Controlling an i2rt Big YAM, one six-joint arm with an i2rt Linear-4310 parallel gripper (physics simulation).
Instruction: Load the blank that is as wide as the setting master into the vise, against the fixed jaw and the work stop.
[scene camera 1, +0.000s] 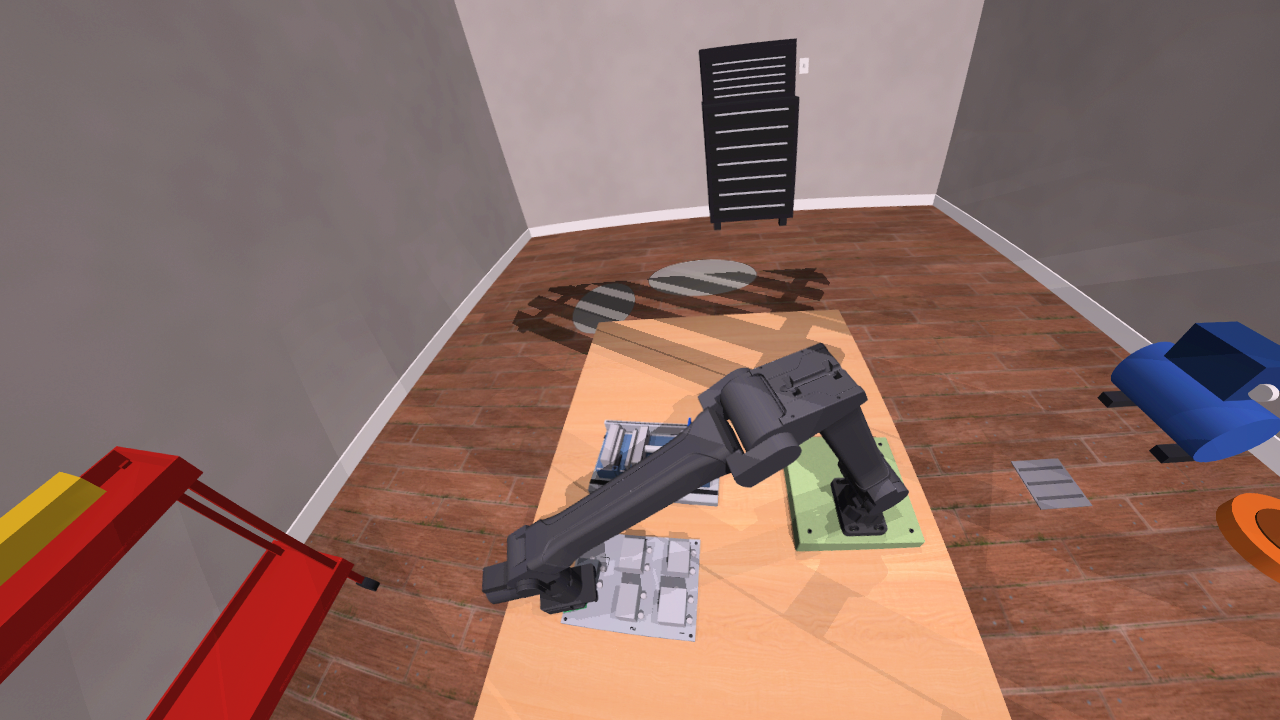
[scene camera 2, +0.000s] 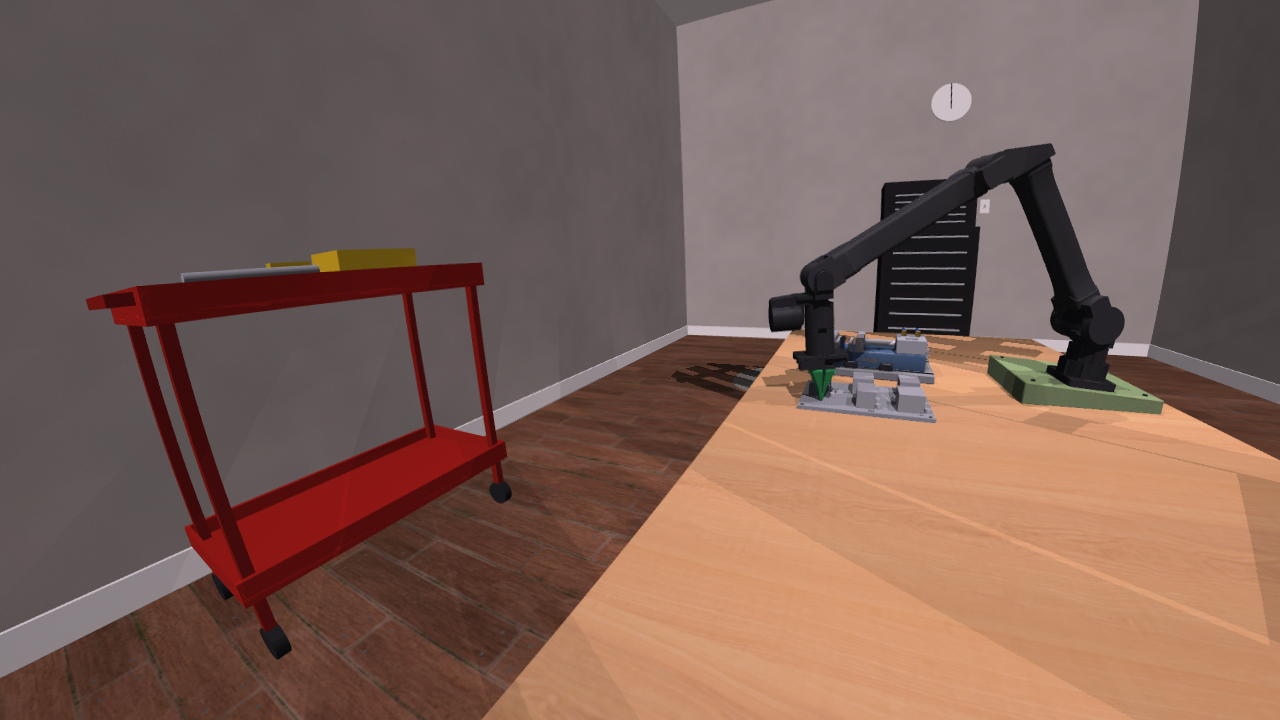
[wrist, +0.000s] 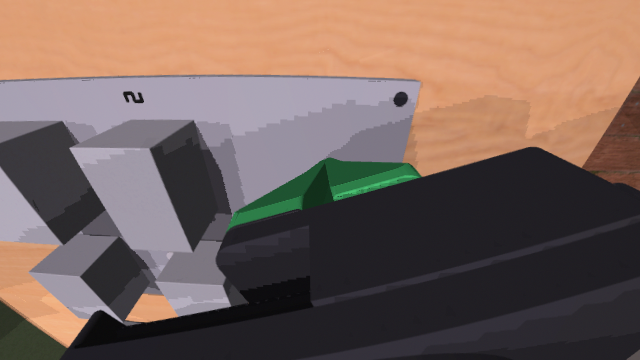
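Pixels of known places: gripper, between the fingertips: (scene camera 1: 585, 600) (scene camera 2: 820, 398) (wrist: 329, 169); arm's base, origin of its link: (scene camera 1: 856, 507) (scene camera 2: 1077, 381).
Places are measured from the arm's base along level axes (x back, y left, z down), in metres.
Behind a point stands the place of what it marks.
A grey tray (scene camera 1: 595, 620) {x -0.516, y 0.214, z 0.030 m} (scene camera 2: 866, 409) {x -0.452, y 0.218, z 0.029 m} (wrist: 301, 107) {x -0.528, y 0.214, z 0.030 m} lies near the table's left edge and holds several grey blanks (scene camera 1: 672, 606) {x -0.369, y 0.187, z -0.006 m} (scene camera 2: 910, 396) {x -0.374, y 0.214, z -0.003 m}. My gripper (scene camera 1: 583, 589) {x -0.541, y 0.180, z 0.028 m} (scene camera 2: 820, 386) {x -0.541, y 0.180, z 0.028 m} (wrist: 329, 169) {x -0.541, y 0.180, z 0.028 m} stands at the tray's left end, pointing down. Its green fingers are pressed together with nothing between them. In the wrist view one blank (wrist: 183, 186) {x -0.470, y 0.185, z 0.005 m} stands on the tray just left of the fingers, apart from them. The blue vise (scene camera 1: 630, 450) (scene camera 2: 887, 353) {x -0.388, y -0.078, z -0.022 m} sits behind the tray, partly hidden by the arm. I cannot make out the setting master.
The arm's base stands on a green plate (scene camera 1: 816, 515) {x -0.087, y 0.016, z -0.006 m} at the table's right. A red cart (scene camera 1: 302, 593) (scene camera 2: 387, 275) stands on the floor to the left. A black tool cabinet (scene camera 1: 752, 136) (scene camera 2: 926, 286) is against the far wall.
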